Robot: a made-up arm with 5 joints.
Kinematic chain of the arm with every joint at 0, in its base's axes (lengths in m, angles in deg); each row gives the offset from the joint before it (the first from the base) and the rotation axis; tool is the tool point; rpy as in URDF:
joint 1: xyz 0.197 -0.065 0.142 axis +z
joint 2: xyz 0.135 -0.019 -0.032 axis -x
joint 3: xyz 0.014 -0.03 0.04 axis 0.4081 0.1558 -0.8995
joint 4: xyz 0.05 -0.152 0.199 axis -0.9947 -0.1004 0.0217
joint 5: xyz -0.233 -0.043 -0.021 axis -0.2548 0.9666 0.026
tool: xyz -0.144 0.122 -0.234 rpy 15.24 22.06 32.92
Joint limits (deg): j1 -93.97..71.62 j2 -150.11..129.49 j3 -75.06..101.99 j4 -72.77..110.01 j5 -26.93..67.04
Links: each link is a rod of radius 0.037 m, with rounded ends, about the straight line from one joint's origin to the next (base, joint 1, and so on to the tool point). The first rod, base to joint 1, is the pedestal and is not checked.
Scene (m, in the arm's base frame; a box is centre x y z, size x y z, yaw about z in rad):
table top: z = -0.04
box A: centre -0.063 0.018 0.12 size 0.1 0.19 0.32 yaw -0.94
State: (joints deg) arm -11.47 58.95 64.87 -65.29 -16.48
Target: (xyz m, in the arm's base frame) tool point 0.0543 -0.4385 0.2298
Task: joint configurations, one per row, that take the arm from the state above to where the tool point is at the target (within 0.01 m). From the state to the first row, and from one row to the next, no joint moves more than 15 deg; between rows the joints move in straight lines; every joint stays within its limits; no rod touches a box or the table.
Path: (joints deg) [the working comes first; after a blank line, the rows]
Joints at the target: 24.07 -22.18 -21.59 -44.54 42.04
Straight joint move there: touches box A.

1: -10.15 44.93 53.52 -65.41 -3.97
2: -8.84 30.92 42.17 -65.52 8.54
3: -7.52 16.90 30.82 -65.64 21.04
4: -6.21 2.88 19.47 -65.75 33.55
5: 3.88 -5.47 5.78 -58.68 36.38
6: 13.97 -13.82 -7.90 -51.61 39.21
7: 24.07 -22.18 -21.59 -44.54 42.04

